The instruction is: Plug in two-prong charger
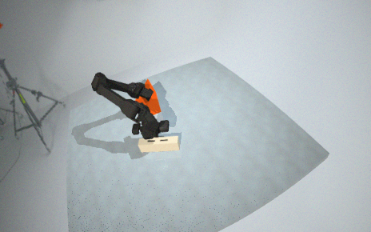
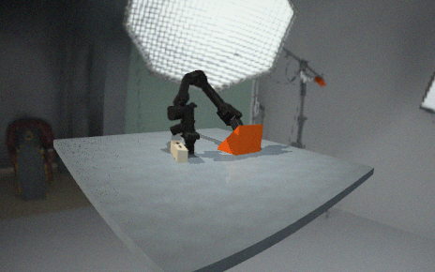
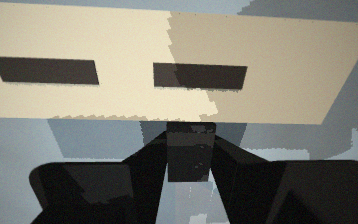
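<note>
Now: the dark two-prong charger 20 mm ahead of my gripper tip, 10 mm to the right of it and 10 mm above it.
</note>
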